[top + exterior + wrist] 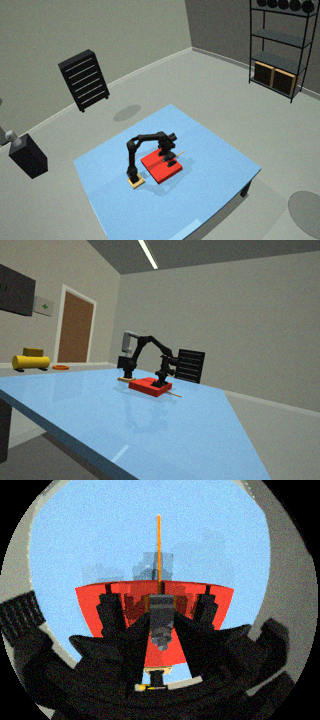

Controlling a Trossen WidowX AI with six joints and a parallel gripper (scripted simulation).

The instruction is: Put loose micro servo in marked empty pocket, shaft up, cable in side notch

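Now: the red deck 120 mm behind my gripper tip, 10 mm to the right of it and 40 mm below it.
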